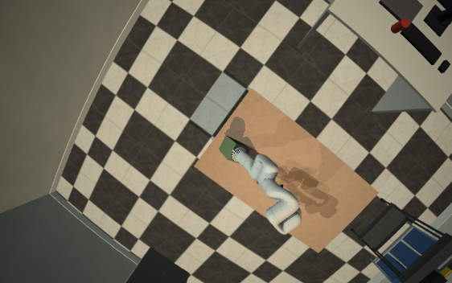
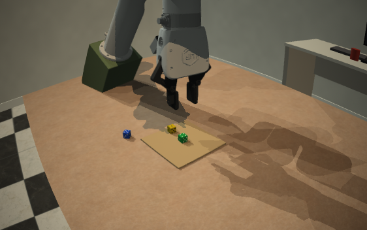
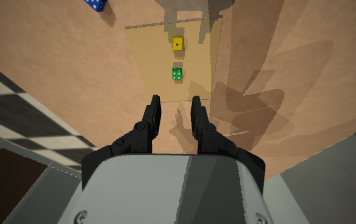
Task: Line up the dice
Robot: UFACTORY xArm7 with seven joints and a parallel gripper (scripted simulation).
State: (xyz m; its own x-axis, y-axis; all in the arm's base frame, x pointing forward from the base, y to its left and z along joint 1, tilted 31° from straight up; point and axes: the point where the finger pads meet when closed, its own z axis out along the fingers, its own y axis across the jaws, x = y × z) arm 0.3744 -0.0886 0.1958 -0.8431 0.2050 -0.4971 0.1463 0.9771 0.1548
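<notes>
Right now my hand is 11 cm past the blue die, 11 cm above it and 8 cm to the left of it. Also, from my hand: tan mat (11 cm below); green die (10 cm below); yellow die (10 cm below, 5 cm behind, 1 cm to the left).
</notes>
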